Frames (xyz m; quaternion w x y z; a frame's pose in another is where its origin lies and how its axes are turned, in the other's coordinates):
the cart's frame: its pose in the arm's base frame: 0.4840 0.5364 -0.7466 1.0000 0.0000 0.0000 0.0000
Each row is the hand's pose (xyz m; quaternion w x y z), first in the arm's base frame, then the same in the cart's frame.
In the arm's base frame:
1: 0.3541 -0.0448 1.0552 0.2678 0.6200 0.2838 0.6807
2: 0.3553 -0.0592 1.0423 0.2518 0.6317 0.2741 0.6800
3: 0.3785 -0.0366 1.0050 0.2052 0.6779 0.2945 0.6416
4: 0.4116 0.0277 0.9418 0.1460 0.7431 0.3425 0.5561
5: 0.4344 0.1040 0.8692 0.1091 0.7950 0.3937 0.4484
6: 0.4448 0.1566 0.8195 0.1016 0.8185 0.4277 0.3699
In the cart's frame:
1: -0.1299 -0.5812 1.8018 0.2678 0.6200 0.2838 0.6807
2: -0.1287 -0.5956 1.7889 0.2518 0.6317 0.2741 0.6800
3: -0.1055 -0.5730 1.7516 0.2052 0.6779 0.2945 0.6416
4: -0.0724 -0.5087 1.6884 0.1460 0.7431 0.3425 0.5561
5: -0.0496 -0.4324 1.6158 0.1091 0.7950 0.3937 0.4484
6: -0.0392 -0.3798 1.5661 0.1016 0.8185 0.4277 0.3699

